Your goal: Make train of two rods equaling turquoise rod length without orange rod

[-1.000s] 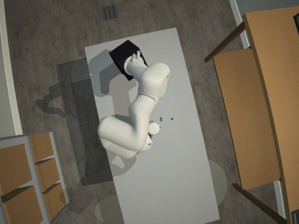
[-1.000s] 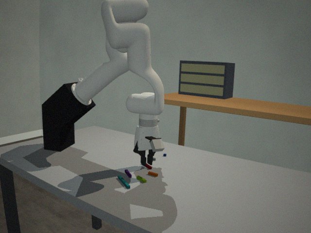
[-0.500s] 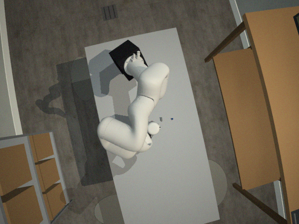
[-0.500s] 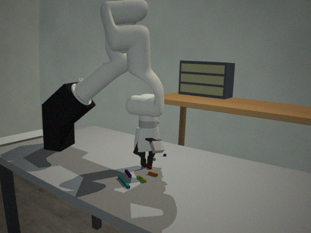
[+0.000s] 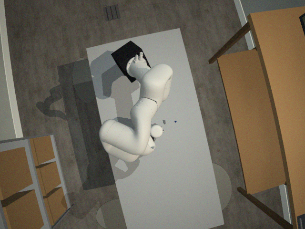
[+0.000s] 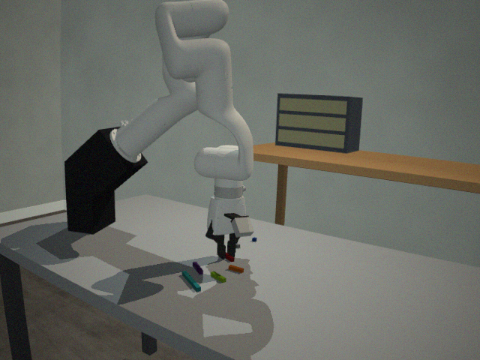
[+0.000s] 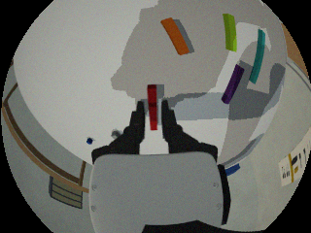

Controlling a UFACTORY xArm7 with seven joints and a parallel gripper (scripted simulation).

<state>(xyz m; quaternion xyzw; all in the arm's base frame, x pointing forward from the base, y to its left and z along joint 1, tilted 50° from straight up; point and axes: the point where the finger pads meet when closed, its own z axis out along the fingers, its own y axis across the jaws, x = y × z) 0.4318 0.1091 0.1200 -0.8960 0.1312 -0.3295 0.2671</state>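
Now: the red rod 2 cm below my hand. From my hand the other things lie so: purple rod: 4 cm ahead, 11 cm to the right, 2 cm below; then orange rod: 9 cm ahead, 3 cm to the right, 2 cm below; then grey rod: 6 cm behind, 7 cm to the left, 2 cm below.
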